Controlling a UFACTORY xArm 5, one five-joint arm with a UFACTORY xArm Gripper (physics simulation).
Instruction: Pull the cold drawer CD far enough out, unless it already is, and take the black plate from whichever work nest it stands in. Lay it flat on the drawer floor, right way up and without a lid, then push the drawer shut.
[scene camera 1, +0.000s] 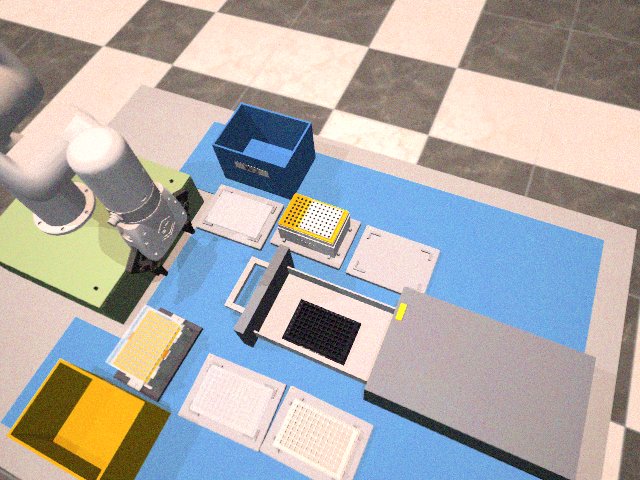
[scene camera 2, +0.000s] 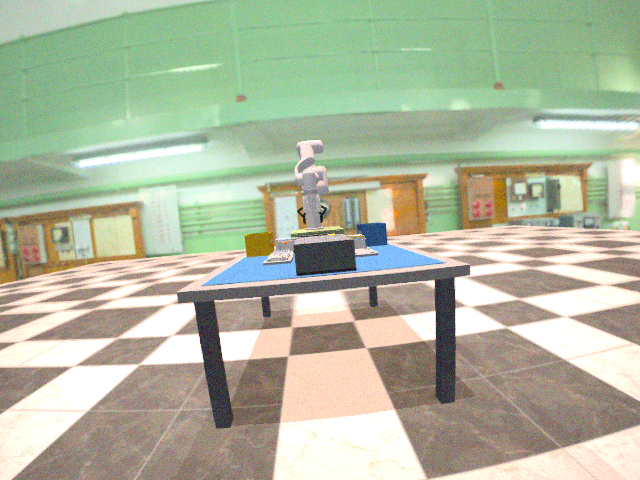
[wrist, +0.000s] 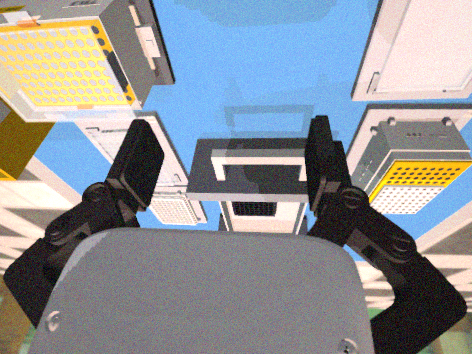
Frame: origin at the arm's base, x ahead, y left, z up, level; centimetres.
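Where they show: gripper, fingertip midpoint: (scene camera 1: 174, 251) (scene camera 2: 313, 223) (wrist: 229, 135); arm's base at its link origin: (scene camera 1: 66, 209) (scene camera 2: 314, 229).
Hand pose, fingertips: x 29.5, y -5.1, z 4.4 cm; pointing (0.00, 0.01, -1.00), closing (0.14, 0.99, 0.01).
Observation:
Things, the pixels of their top centre, and the offset from my fingertips. "spot": a spot on its surface instead.
- cold drawer at a spot on its surface: (wrist: 250, 196) (scene camera 1: 257, 292) spot: dy -2.0, dx +15.8, dz -5.3 cm
- black plate at its top centre: (wrist: 253, 201) (scene camera 1: 321, 329) dy -4.0, dx +28.3, dz -11.5 cm
- drawer's pale handle at a spot on its surface: (wrist: 260, 160) (scene camera 1: 240, 281) spot: dy -0.1, dx +11.3, dz -7.1 cm
- nest with a yellow-and-white tip rack, surface spot: (wrist: 417, 182) spot: dy +17.8, dx +18.6, dz -7.5 cm
- bare nest at its top centre: (scene camera 1: 393, 259) (scene camera 2: 360, 250) dy +14.4, dx +38.3, dz -12.9 cm
- yellow rack at its top centre: (wrist: 50, 84) (scene camera 1: 143, 341) (scene camera 2: 286, 238) dy -15.8, dx -1.6, dz -7.0 cm
- orange bin at its top centre: (scene camera 1: 75, 419) (scene camera 2: 259, 233) dy -30.7, dx -4.3, dz -2.7 cm
- blue bin at its top centre: (scene camera 1: 261, 133) (scene camera 2: 370, 223) dy +32.4, dx +4.9, dz -2.7 cm
The cold drawer (scene camera 1: 266, 297) (wrist: 250, 196) stands pulled out of its grey housing (scene camera 1: 480, 372) (scene camera 2: 325, 256), which has a yellow mark on top. The black plate (scene camera 1: 323, 330) (wrist: 254, 208) lies flat on the drawer floor, with its grid of wells facing up and no lid visible on it. The drawer's pale handle (scene camera 1: 239, 283) (wrist: 260, 160) sticks out from the front panel. My gripper (scene camera 1: 177, 251) (scene camera 2: 312, 212) (wrist: 229, 135) is open and empty, above the mat on the handle side of the drawer, apart from the handle. Its fingers are spread wide across the drawer's width direction.
A nest with a yellow-and-white tip rack (scene camera 1: 315, 219) (wrist: 417, 182) and a bare nest (scene camera 1: 392, 258) flank the drawer. Across it are two white plates (scene camera 1: 230, 397) (scene camera 1: 317, 436). A yellow rack (scene camera 1: 149, 343) (wrist: 65, 65), an orange bin (scene camera 1: 93, 418) and a blue bin (scene camera 1: 263, 149) stand nearer the base.

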